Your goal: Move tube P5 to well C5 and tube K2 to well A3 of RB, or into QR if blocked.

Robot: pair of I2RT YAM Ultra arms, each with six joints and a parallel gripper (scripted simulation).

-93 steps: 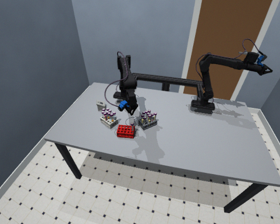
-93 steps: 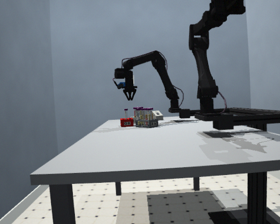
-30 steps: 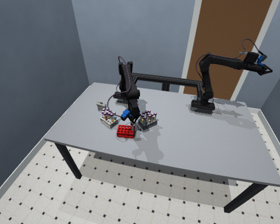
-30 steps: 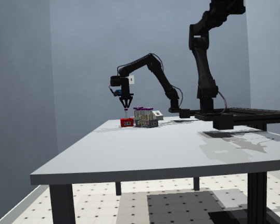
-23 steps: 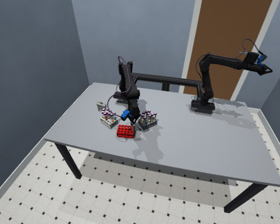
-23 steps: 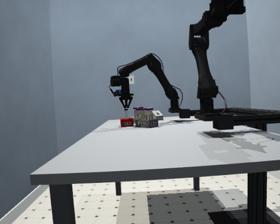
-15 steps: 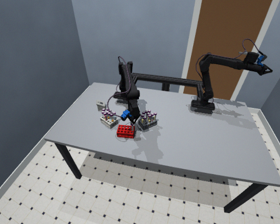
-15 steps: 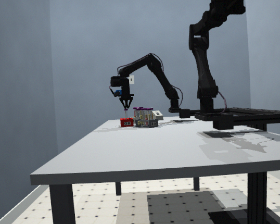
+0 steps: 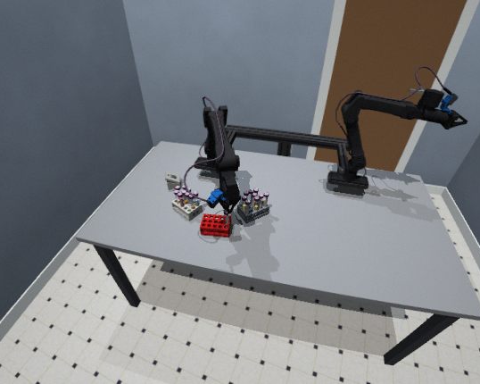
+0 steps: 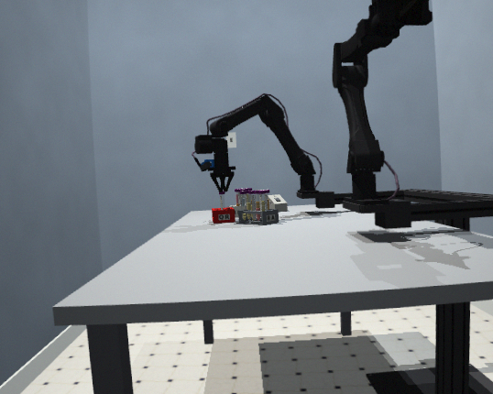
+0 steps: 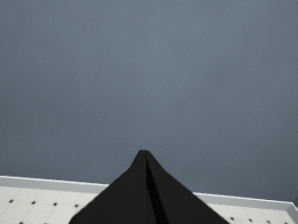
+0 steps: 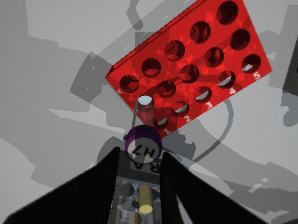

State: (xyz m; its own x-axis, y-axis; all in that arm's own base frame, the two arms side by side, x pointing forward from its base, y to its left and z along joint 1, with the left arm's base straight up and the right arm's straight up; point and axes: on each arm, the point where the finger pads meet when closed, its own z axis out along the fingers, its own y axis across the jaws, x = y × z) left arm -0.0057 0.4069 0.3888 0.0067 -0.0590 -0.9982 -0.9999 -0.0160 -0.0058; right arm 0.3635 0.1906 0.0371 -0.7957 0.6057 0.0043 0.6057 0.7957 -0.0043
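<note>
The red rack QR lies 10 cm below my right hand and 6 cm to the right of it. The rest, counted from my right hand: grey rack RA: 13 cm behind, 10 cm below, 9 cm to the left; pale box: 36 cm to the right, 27 cm behind, 8 cm below; white rack RB: 23 cm to the right, 10 cm below, 9 cm behind.
</note>
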